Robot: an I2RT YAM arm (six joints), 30 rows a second.
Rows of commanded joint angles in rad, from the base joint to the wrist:
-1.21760, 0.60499, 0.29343, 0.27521, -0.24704, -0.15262
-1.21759, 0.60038, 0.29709, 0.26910, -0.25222, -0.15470
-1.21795, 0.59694, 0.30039, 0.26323, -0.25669, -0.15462
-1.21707, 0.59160, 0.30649, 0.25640, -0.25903, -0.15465
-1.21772, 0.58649, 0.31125, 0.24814, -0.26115, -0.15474
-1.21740, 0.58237, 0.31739, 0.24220, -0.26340, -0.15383
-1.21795, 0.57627, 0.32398, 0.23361, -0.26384, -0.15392
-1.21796, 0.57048, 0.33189, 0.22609, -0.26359, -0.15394
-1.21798, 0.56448, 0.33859, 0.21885, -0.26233, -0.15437
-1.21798, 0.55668, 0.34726, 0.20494, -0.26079, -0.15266
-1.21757, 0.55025, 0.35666, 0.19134, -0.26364, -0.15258
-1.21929, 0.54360, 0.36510, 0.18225, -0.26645, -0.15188
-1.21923, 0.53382, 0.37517, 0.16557, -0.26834, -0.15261
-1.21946, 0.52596, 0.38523, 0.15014, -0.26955, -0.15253
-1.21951, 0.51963, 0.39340, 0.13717, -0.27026, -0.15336
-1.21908, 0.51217, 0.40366, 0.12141, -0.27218, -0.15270
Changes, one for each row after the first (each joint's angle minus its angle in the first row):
0.00001, -0.00461, 0.00366, -0.00611, -0.00518, -0.00208
-0.00035, -0.00805, 0.00696, -0.01198, -0.00965, -0.00200
0.00053, -0.01339, 0.01306, -0.01881, -0.01199, -0.00203
-0.00012, -0.01850, 0.01782, -0.02707, -0.01411, -0.00212
0.00020, -0.02262, 0.02396, -0.03301, -0.01636, -0.00121
-0.00035, -0.02872, 0.03055, -0.04160, -0.01680, -0.00130
-0.00036, -0.03451, 0.03846, -0.04912, -0.01655, -0.00132
-0.00038, -0.04051, 0.04516, -0.05636, -0.01529, -0.00175
-0.00038, -0.04831, 0.05383, -0.07027, -0.01375, -0.00004
0.00003, -0.05474, 0.06323, -0.08387, -0.01660, 0.00004
-0.00169, -0.06139, 0.07167, -0.09296, -0.01941, 0.00074
-0.00163, -0.07117, 0.08174, -0.10964, -0.02130, 0.00001
-0.00186, -0.07903, 0.09180, -0.12507, -0.02251, 0.00009
-0.00191, -0.08536, 0.09997, -0.13804, -0.02322, -0.00074
-0.00148, -0.09282, 0.11023, -0.15380, -0.02514, -0.00008

